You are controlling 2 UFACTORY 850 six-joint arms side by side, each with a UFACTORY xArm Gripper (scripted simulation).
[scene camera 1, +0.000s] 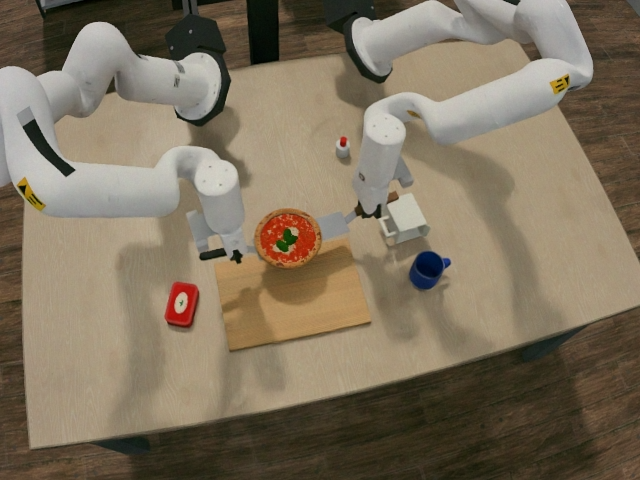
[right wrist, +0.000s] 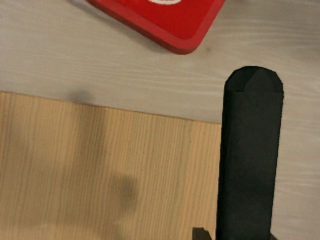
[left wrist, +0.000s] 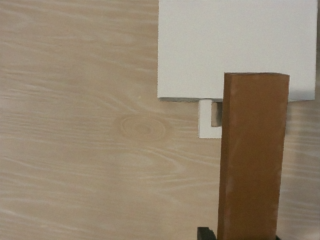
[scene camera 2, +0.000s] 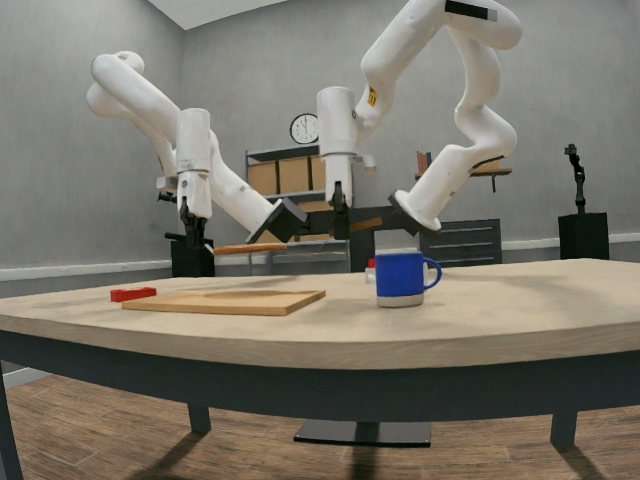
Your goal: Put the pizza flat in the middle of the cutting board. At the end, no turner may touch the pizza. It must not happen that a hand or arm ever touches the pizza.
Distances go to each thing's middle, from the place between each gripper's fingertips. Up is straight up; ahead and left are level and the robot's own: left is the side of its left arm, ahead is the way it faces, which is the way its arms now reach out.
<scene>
I see the pizza (scene camera 1: 288, 238) 140 mm to the left of my right hand (scene camera 2: 196, 248) and 30 mm below it. Round my right hand: white mug (scene camera 1: 404, 219) (450 mm to the left, 100 mm below); cutting board (scene camera 1: 261, 304) (100 mm ahead, 110 mm to the left, 130 mm below); brown-handled turner (scene camera 1: 332, 225) (10 mm behind, 300 mm to the left, 20 mm below).
Right now my left hand (scene camera 2: 342, 239) is 1 cm short of the white mug, 11 cm to the right of it and 10 cm above it. The rest, counted from my left hand: pizza: 1 cm ahead, 21 cm to the right, 3 cm below; then cutting board: 11 cm ahead, 23 cm to the right, 13 cm below; then brown-handled turner: 4 cm to the right, 2 cm below.
</scene>
